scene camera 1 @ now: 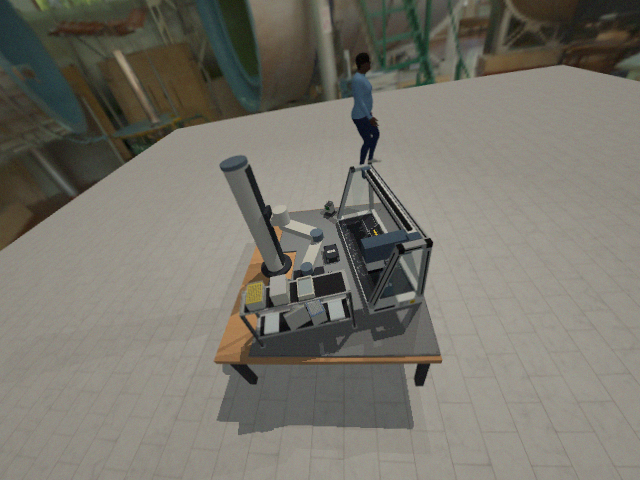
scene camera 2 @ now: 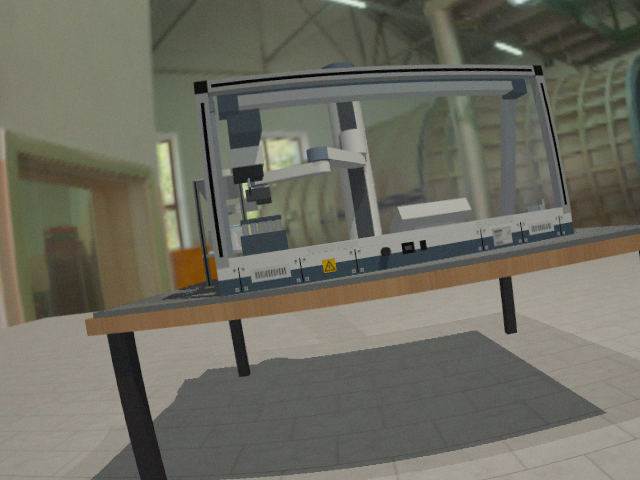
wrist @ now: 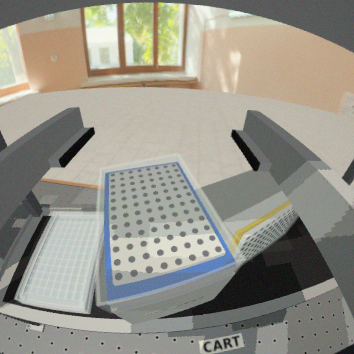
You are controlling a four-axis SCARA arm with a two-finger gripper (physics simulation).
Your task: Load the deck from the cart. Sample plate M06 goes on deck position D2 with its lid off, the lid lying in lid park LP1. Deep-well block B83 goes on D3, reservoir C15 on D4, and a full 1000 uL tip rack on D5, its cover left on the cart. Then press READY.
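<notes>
A tip rack with a blue edge and a clear cover (wrist: 162,220) (scene camera 1: 314,310) sits on the lower shelf of the cart (wrist: 260,311) (scene camera 1: 331,283). My gripper (wrist: 161,118) is open, with its fingers wide apart and empty beyond the rack's far end in the wrist view. A clear plate (wrist: 62,262) (scene camera 1: 336,308) lies beside the rack. A yellow-edged rack (wrist: 267,227) (scene camera 1: 297,316) leans tilted on its other side. The upper shelf holds a yellow rack (scene camera 1: 254,293), a pale block (scene camera 1: 279,289) and a plate (scene camera 1: 305,287). Names M06, B83 and C15 are unreadable.
The framed deck machine (scene camera 1: 398,201) (scene camera 2: 372,73) stands beside the cart, with its blue head (scene camera 1: 382,245) (scene camera 2: 244,129) over the deck. A small black device (scene camera 1: 330,252) lies between arm and deck. A person (scene camera 1: 362,98) stands beyond the table.
</notes>
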